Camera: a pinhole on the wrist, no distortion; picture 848 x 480 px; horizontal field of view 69.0 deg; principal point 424.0 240.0 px. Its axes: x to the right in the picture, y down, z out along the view. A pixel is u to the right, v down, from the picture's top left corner.
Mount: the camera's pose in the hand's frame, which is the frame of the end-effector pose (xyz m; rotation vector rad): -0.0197 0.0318 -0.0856 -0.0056 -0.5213 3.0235
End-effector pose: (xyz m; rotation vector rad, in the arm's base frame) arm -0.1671 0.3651 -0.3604 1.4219 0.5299 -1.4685
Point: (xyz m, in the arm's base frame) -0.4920 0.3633 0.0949
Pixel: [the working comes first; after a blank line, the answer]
In the camera's frame: 0.4463 0.0722 0.3895

outside the picture
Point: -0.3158 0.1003 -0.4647
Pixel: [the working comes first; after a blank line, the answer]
In the camera's frame: -0.1828 -0.0579 0.3624

113 141
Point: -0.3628 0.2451 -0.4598
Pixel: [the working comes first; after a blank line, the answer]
In the camera's frame: -0.1292 0.0724 0.3046

162 387
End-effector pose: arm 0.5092 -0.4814 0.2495 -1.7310 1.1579 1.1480
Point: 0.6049 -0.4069 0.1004
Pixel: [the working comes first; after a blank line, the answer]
In the camera's frame: -0.1653 0.0530 0.2065

outside the picture
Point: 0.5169 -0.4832 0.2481
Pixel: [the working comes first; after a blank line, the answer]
In the camera's frame: -0.0250 0.0069 0.0901

253 287
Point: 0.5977 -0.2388 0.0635
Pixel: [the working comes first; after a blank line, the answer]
In the camera's frame: -0.1538 0.0380 0.3777

173 302
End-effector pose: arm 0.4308 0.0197 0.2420 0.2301 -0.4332 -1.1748
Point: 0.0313 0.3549 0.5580
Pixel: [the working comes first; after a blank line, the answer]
In the camera's frame: 0.3470 -0.0534 0.5741

797 183
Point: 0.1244 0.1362 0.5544
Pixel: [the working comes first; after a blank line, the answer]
In the camera's frame: 0.1156 -0.0465 0.5202

561 185
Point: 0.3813 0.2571 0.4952
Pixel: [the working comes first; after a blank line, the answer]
In the camera's frame: 0.1743 -0.2127 0.2898

outside the picture
